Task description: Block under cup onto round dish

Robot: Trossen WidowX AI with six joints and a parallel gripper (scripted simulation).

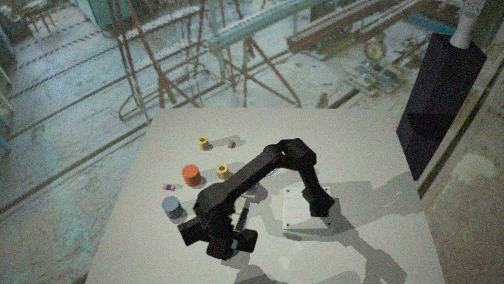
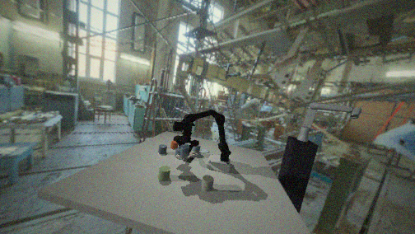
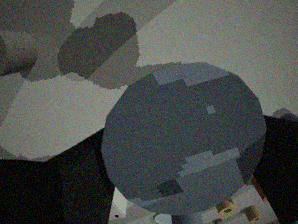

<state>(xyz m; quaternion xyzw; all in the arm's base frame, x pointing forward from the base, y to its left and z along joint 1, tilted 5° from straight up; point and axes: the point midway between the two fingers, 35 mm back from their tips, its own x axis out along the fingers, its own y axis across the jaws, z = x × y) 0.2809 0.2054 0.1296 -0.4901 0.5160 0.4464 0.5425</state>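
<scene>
Now: gripper tip 3 cm short of the grey block, 5 cm to the left of it and 5 cm above it. Also, from my gripper tip: eraser: 33 cm ahead, 27 cm to the right, 13 cm below; then orange cylinder: 24 cm ahead, 35 cm to the right, 10 cm below; then pale round dish: 6 cm behind, 43 cm to the right, 14 cm below.
</scene>
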